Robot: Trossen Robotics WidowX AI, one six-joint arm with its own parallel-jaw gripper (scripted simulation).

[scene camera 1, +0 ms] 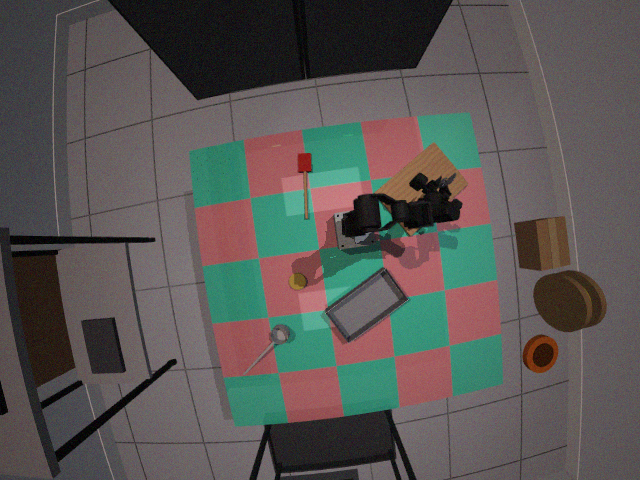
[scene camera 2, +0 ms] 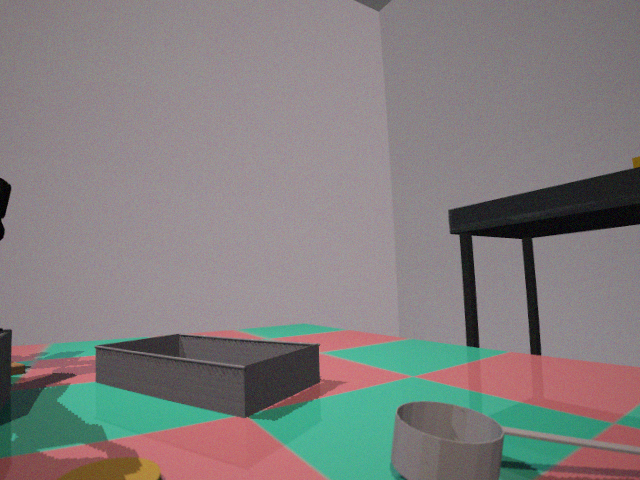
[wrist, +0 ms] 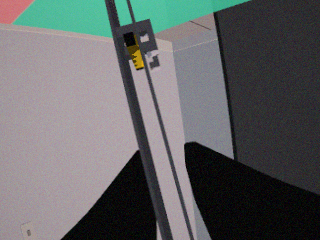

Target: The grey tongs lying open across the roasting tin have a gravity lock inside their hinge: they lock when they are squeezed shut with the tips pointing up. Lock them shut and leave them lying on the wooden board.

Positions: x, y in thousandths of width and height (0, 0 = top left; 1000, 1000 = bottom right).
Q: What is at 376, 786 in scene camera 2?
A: A grey roasting tin.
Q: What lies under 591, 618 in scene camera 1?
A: A grey roasting tin.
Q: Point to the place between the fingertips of my gripper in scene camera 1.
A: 691, 372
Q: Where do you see a wooden board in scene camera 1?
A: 676, 339
